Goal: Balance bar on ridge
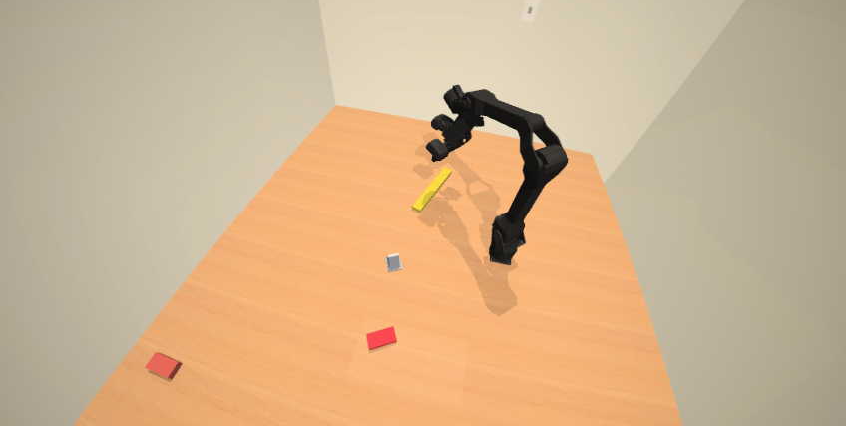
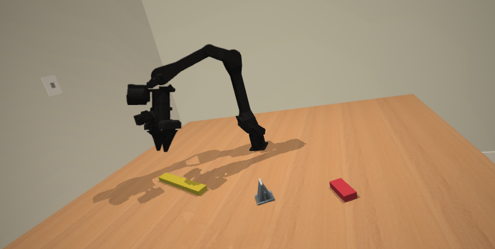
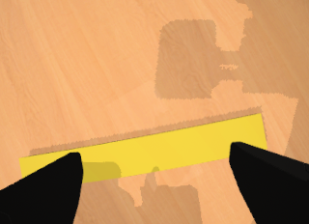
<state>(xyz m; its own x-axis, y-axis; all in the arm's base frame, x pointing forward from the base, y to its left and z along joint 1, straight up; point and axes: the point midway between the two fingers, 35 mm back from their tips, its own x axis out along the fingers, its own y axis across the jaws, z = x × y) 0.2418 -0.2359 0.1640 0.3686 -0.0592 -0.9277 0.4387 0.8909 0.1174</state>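
Right now my gripper tip is 3 cm to the right of the yellow bar and 12 cm above it. Round my gripper tip: red block: 3 cm ahead, 55 cm to the left, 12 cm below.
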